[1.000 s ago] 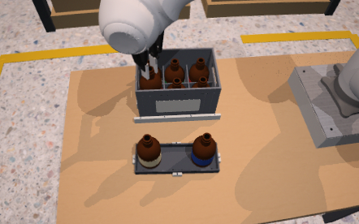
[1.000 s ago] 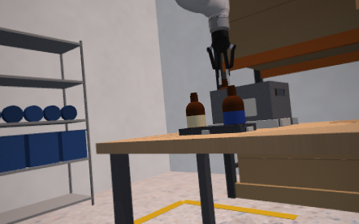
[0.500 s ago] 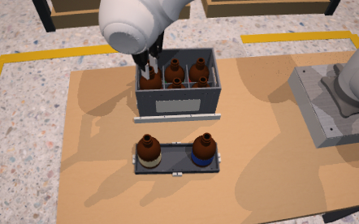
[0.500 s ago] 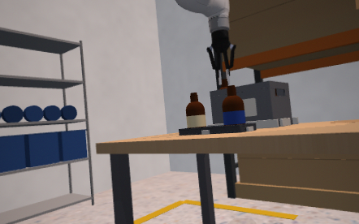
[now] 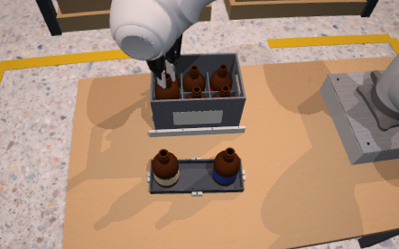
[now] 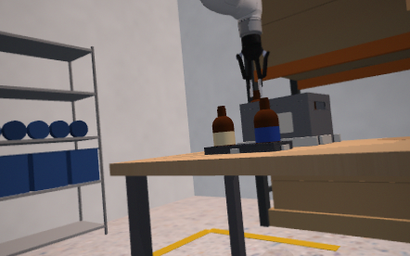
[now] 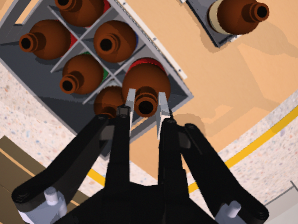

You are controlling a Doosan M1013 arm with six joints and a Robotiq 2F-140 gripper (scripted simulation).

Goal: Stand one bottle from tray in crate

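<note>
My hand is 9 cm past the grey crate, 3 cm to the left of it and 15 cm above it. Round my hand: dark tray: 4 cm behind, 22 cm to the left, 22 cm below.
</note>
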